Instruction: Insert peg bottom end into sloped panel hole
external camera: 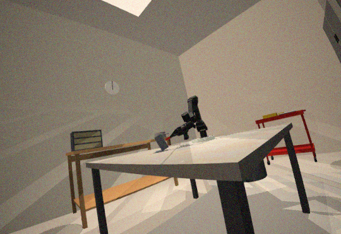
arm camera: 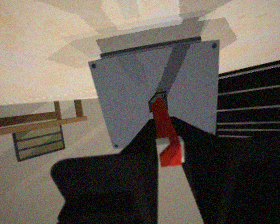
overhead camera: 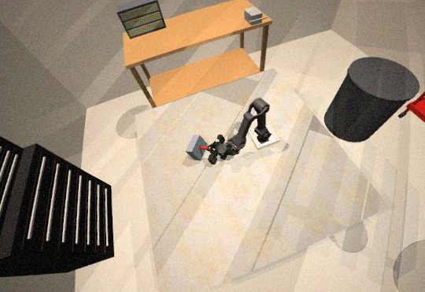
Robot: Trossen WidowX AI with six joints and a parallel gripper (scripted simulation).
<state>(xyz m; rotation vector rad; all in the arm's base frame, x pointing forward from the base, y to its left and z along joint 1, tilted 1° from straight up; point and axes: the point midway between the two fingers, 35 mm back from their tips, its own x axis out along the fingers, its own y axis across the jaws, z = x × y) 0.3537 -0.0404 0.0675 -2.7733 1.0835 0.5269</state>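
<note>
The grey sloped panel lies 50 mm to the right of my gripper tip, 50 mm ahead of it and 30 mm below it. Also, from my gripper tip: red peg: 10 mm to the left, 10 mm behind, 10 mm above.
</note>
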